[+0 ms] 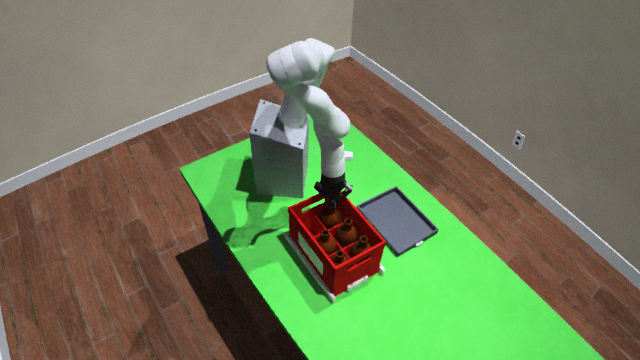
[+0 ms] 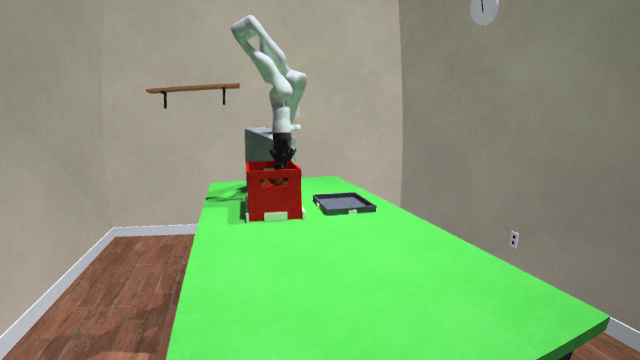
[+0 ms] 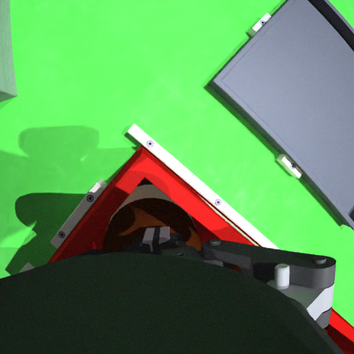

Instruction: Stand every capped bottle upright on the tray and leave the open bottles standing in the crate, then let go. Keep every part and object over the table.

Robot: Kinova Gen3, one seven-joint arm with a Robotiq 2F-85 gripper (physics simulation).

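Where they show: gripper, between the fingertips: (image 1: 334, 206); arm's base, origin of its link: (image 1: 291, 119).
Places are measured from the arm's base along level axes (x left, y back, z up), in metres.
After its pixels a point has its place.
Observation:
The red crate (image 1: 342, 281) @(x -0.095, y -0.564, z -0.197 m) (image 2: 275, 202) @(x -0.034, y -0.558, z -0.208 m) (image 3: 220, 225) stands upright on the green table. Several brown bottles stand in its compartments, among them a middle one (image 1: 347, 232) @(x -0.009, y -0.436, z -0.145 m), a left one (image 1: 327, 242) @(x -0.085, y -0.443, z -0.144 m) and a right one (image 1: 361, 246) @(x -0.003, y -0.512, z -0.132 m). Which bottles are capped is too small to tell. The grey tray (image 1: 398, 220) @(x 0.240, y -0.401, z -0.266 m) (image 2: 345, 202) @(x 0.253, y -0.366, z -0.266 m) (image 3: 290, 85) lies flat beside the crate, with no bottle on it. My gripper (image 1: 331, 205) @(x 0.003, y -0.325, z -0.139 m) (image 2: 281, 166) @(x 0.003, y -0.325, z -0.139 m) (image 3: 159, 242) is shut with nothing between its fingers. Its tips are over the bottle (image 1: 330, 218) @(x -0.028, y -0.359, z -0.148 m) (image 3: 145, 215) in the crate's corner nearest the robot base; they hide its top.
The grey base block (image 1: 277, 165) @(x -0.099, y -0.094, z -0.106 m) (image 2: 257, 146) @(x -0.111, y -0.087, z -0.048 m) stands behind the crate. White stops (image 1: 357, 283) @(x -0.039, y -0.570, z -0.243 m) (image 2: 275, 216) @(x -0.036, y -0.571, z -0.254 m) (image 3: 175, 162) edge the crate's foot, and small ones sit at the tray. The crate's walls and dividers rise around the bottles. The table (image 1: 425, 300) @(x 0.136, y -0.722, z -0.272 m) (image 2: 325, 280) @(x 0.063, y -1.033, z -0.271 m) ends to the left of the crate.

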